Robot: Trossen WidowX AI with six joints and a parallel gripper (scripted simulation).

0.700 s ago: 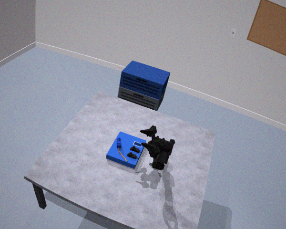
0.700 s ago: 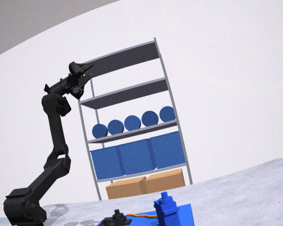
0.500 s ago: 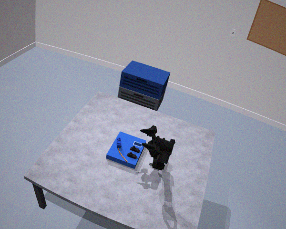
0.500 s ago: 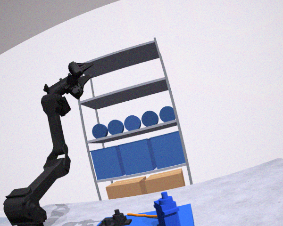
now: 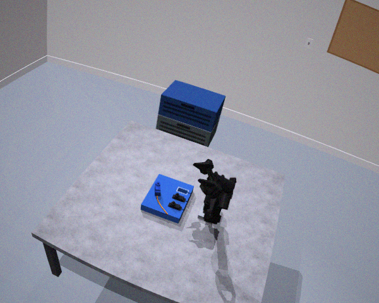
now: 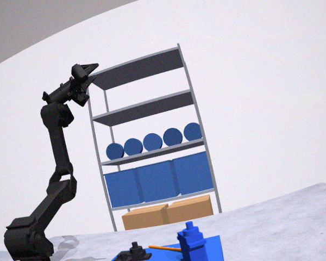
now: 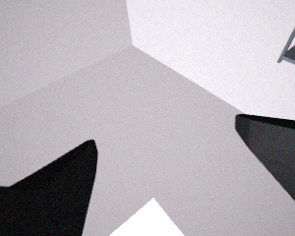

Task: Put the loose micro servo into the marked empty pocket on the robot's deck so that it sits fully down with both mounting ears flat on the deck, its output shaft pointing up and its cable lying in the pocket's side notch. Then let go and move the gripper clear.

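Now: the blue deck 190 mm ahead of my gripper tip, 380 mm to the right of it and 600 mm below it.
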